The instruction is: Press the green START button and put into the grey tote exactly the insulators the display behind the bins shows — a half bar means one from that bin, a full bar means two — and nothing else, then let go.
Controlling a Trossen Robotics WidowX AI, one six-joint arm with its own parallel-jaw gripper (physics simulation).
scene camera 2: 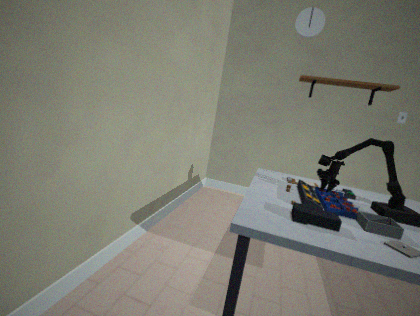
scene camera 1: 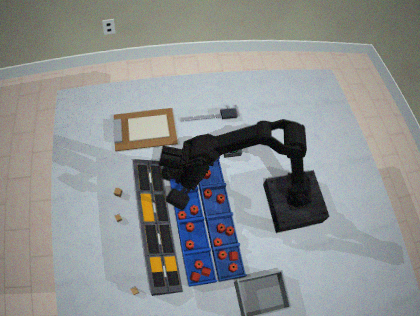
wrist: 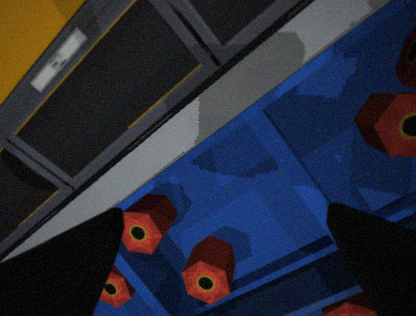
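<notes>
My gripper (scene camera 2: 327, 187) (wrist: 226, 215) is open, with nothing between its fingers, low over the blue bins (scene camera 1: 204, 250) (wrist: 240, 175) in the row nearest the display; the arm hides its fingertips in scene camera 1. Below the fingers stand two red insulators (wrist: 145, 227) (wrist: 207, 277), the first beside the left fingertip. The display (scene camera 1: 159, 223) (wrist: 100, 80) shows a full yellow bar (scene camera 1: 147, 207) in its second cell of the outer column and two half bars (scene camera 1: 156, 264) (scene camera 1: 170, 263) at the bottom. The green START button (scene camera 2: 349, 192) is mostly hidden by the arm in scene camera 1. The grey tote (scene camera 1: 286, 290) (scene camera 2: 380, 227) shows no insulators inside.
A clipboard (scene camera 1: 149, 127) and a caliper-like tool (scene camera 1: 229, 113) lie beyond the bins. Small wooden cubes (scene camera 1: 117, 192) (scene camera 1: 118, 218) (scene camera 1: 134, 290) lie left of the display. A black box (scene camera 2: 316, 217) stands at the display's near end. A flat plate (scene camera 2: 402, 248) lies near the tote.
</notes>
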